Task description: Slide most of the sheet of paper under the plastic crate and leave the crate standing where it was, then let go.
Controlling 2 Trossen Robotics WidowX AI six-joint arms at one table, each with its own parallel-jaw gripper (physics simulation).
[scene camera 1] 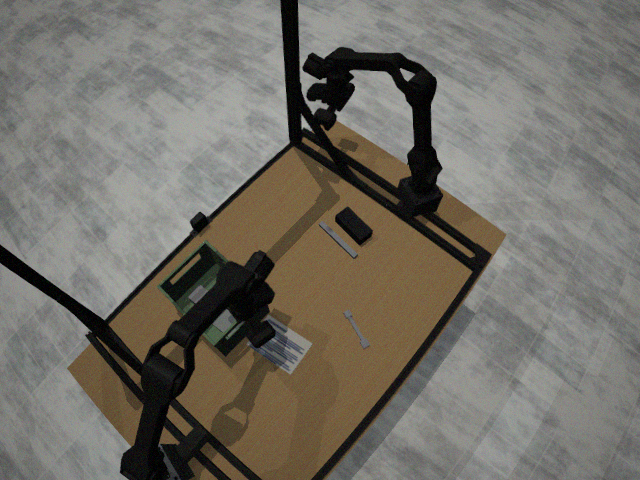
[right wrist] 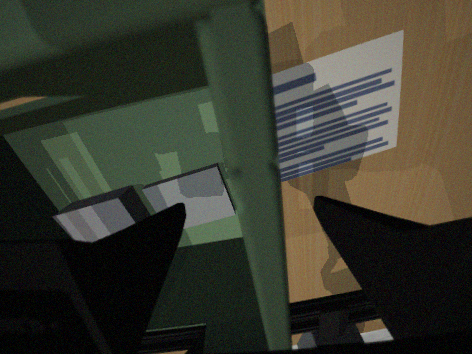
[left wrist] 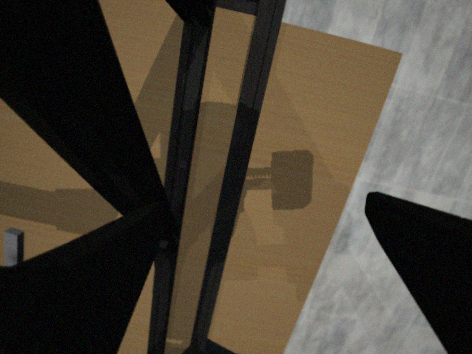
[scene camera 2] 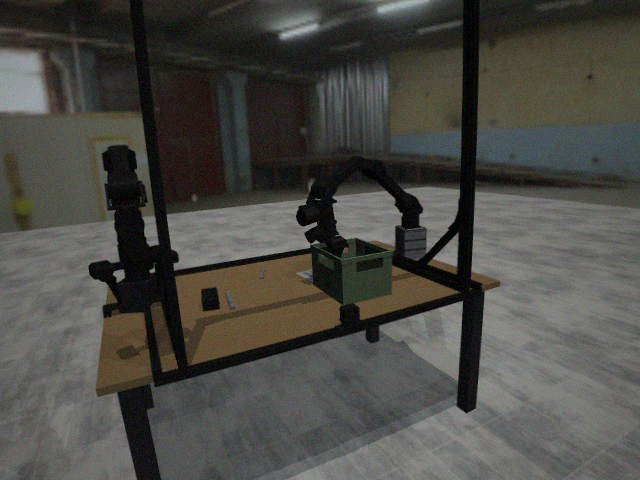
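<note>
The green plastic crate (scene camera 1: 214,253) (scene camera 2: 366,286) (right wrist: 241,123) stands upright at the left of the table in scene camera 1. The white sheet of paper with blue lines (scene camera 1: 287,350) (scene camera 2: 304,274) (right wrist: 340,105) lies flat beside it, one end running under the crate's wall. Pale patches show through openings in the crate's floor. My right gripper (scene camera 1: 256,329) (scene camera 2: 332,243) (right wrist: 249,206) is open, one finger inside the crate and one outside its wall, near the paper. My left gripper (scene camera 1: 325,102) (left wrist: 263,207) is open and empty, held high over the table's far corner.
On the brown table (scene camera 1: 390,286) (scene camera 2: 270,305) lie a black block (scene camera 1: 353,225) (scene camera 2: 210,298), a grey bar (scene camera 1: 337,239) (scene camera 2: 230,300) and a small grey tool (scene camera 1: 356,329) (scene camera 2: 262,272). A black frame with upright posts (scene camera 1: 290,71) (scene camera 2: 468,143) rims the table.
</note>
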